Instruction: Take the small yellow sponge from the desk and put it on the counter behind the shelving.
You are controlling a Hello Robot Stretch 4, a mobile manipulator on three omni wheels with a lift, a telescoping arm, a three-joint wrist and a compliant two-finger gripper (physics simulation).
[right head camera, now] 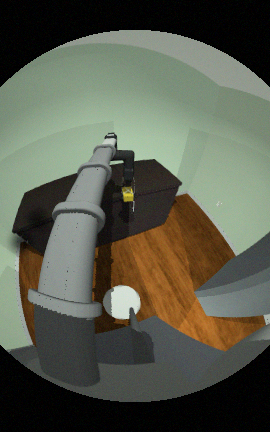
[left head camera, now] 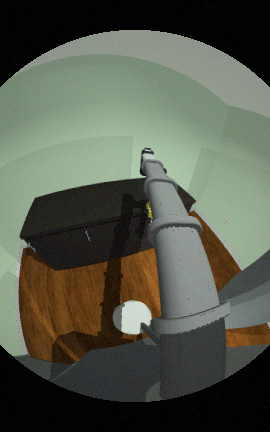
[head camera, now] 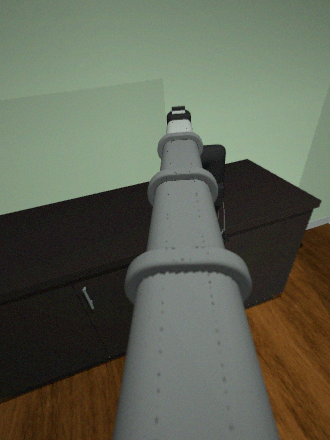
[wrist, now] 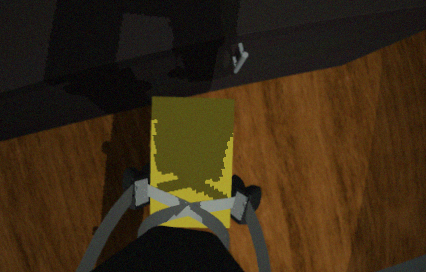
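Observation:
The yellow sponge is a rectangular block between the two fingertips in the wrist view. My gripper is shut on it, one pad at each side. In the head camera view the arm hides the sponge. The dark counter stands along the wall. In the right head camera view, gripper and sponge overlap its front edge; in the wrist view, the sponge shows against the floor and the counter's front. The desk and the shelving cannot be made out.
My extended arm reaches over the counter toward the green wall. A door handle sticks out from the counter's front. A white round object shows low in both side head views, over the wooden floor.

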